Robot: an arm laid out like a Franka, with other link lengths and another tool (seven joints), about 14 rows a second.
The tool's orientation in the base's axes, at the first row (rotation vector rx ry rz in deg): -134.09 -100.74 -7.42
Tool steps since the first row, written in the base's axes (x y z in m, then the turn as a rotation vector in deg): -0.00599 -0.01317 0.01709 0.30 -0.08 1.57; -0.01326 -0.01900 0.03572 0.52 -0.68 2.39; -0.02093 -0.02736 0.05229 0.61 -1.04 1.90; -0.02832 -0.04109 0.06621 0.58 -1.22 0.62; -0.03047 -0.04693 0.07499 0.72 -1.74 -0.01; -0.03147 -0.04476 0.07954 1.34 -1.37 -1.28; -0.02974 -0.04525 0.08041 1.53 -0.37 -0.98; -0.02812 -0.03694 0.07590 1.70 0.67 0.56; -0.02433 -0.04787 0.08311 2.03 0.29 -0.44; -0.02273 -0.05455 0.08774 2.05 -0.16 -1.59
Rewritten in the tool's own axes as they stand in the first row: -0.01072 -0.00421 -0.01921 0.32 0.13 -1.56; -0.01461 -0.01176 -0.03822 -0.02 0.40 -2.51; -0.02139 -0.01879 -0.05577 -0.43 0.64 -2.11; -0.03365 -0.02383 -0.07193 -0.86 0.81 -0.90; -0.03802 -0.02534 -0.08165 -1.43 1.15 -0.41; -0.03538 -0.02740 -0.08555 -1.16 1.79 0.87; -0.03517 -0.02572 -0.08660 -0.10 1.68 0.79; -0.02780 -0.02585 -0.08047 1.22 1.38 -0.49; -0.03557 -0.02015 -0.09011 0.76 1.92 0.38; -0.04048 -0.01738 -0.09618 0.12 2.19 1.40
